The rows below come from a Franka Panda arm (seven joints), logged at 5 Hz.
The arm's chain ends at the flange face. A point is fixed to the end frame.
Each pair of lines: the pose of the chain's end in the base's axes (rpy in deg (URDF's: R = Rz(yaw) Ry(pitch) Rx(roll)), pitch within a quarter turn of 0, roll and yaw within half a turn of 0; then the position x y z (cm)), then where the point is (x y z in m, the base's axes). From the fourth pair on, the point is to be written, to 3 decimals.
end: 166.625, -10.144, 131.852, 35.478, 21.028, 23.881
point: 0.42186 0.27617 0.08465
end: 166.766, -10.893, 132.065, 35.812, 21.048, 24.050
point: 0.42330 0.27789 0.08618
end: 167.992, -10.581, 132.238, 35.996, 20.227, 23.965
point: 0.42282 0.26731 0.08337
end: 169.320, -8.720, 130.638, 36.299, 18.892, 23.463
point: 0.428 0.246 0.076
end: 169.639, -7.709, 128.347, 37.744, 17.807, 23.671
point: 0.446 0.230 0.078
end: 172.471, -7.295, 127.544, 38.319, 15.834, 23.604
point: 0.446 0.204 0.073
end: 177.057, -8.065, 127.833, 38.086, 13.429, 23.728
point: 0.432 0.175 0.069
